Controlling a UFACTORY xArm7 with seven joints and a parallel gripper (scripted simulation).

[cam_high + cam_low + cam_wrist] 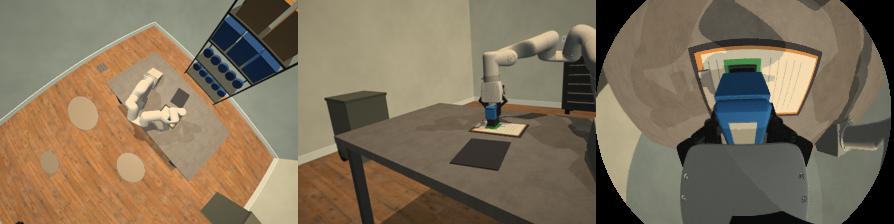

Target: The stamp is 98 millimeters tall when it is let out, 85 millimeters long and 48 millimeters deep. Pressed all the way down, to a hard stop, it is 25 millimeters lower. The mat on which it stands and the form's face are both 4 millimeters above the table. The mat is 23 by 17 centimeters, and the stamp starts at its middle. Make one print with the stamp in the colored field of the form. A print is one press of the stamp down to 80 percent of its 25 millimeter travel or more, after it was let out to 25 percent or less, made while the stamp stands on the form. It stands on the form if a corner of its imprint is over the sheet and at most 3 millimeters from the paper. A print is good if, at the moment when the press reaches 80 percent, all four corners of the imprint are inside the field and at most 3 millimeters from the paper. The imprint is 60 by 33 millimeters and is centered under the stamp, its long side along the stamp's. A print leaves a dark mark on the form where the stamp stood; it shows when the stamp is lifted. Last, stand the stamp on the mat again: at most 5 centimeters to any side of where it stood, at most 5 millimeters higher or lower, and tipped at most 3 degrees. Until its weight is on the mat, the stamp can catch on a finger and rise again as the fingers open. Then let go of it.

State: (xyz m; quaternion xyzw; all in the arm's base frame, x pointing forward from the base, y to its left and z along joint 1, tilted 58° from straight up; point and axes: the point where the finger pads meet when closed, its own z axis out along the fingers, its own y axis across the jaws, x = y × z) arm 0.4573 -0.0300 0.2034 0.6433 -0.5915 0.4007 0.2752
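Right now the blue stamp is 20 mm below my hand. Also, from my hand: form (20 mm behind, 10 mm to the left, 70 mm below); then mat (60 mm behind, 290 mm to the left, 80 mm below).
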